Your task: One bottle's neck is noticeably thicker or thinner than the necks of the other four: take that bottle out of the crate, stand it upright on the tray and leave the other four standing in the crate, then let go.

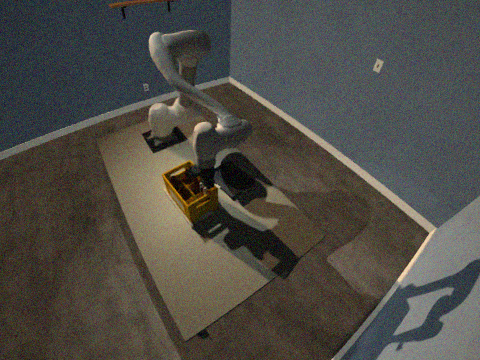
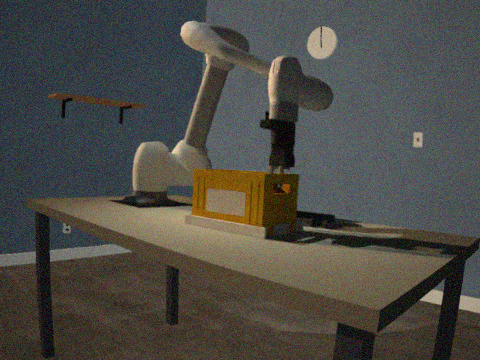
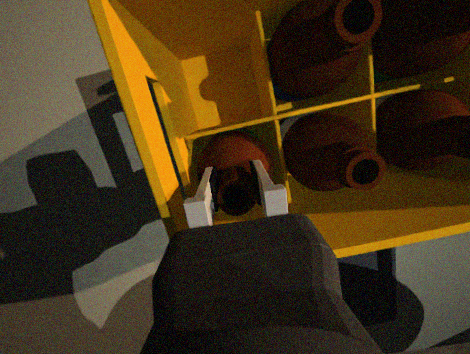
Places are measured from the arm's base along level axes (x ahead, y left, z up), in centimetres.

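Pixels of known places: gripper, fingertip midpoint: [image 1: 204, 193] [image 2: 275, 187] [image 3: 234, 176]; arm's base at its link origin: [image 1: 164, 136] [image 2: 149, 202].
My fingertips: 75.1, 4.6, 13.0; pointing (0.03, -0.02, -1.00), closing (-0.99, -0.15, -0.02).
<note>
Ahead of a thing's pixels: the offset from my fingertips to its top centre, as dx, dy, dz. "spot": to the spot under its first point. Level surfaces: height alone.
The yellow crate @(-8.0, -5.3, +4.3) [image 1: 201, 210] [image 2: 254, 200] [image 3: 136, 102] stands upright on the table. My gripper [image 1: 205, 186] [image 2: 276, 171] [image 3: 234, 176] points down into its corner compartment and is shut on the neck of a brown bottle @(-0.1, +0.6, +3.1) [image 3: 235, 147], whose body is inside that compartment. The other four bottles stand in the crate: one neighbour @(-8.5, -1.2, +3.1) [image 3: 320, 150] beside the held one, one farther along [image 3: 425, 130], and two in the other row @(spot: -5.3, -8.4, -0.7) [image 3: 307, 60] [image 3: 425, 42]. One compartment beside the held bottle is empty. The dark tray [image 2: 315, 218] [image 3: 357, 265] lies beside the crate, partly in shadow.
The crate's walls and thin yellow dividers @(-8.0, -5.3, -3.8) [image 3: 325, 104] surround the gripped bottle closely. A pale slab @(spot: -4.3, -15.1, -11.5) [image 2: 225, 225] lies under the crate on the table @(dz -13.2) [image 1: 150, 240] [image 2: 300, 270]. The arm's base stands behind the crate. A wooden shelf [image 1: 142, 3] [image 2: 95, 100] hangs on the wall.
</note>
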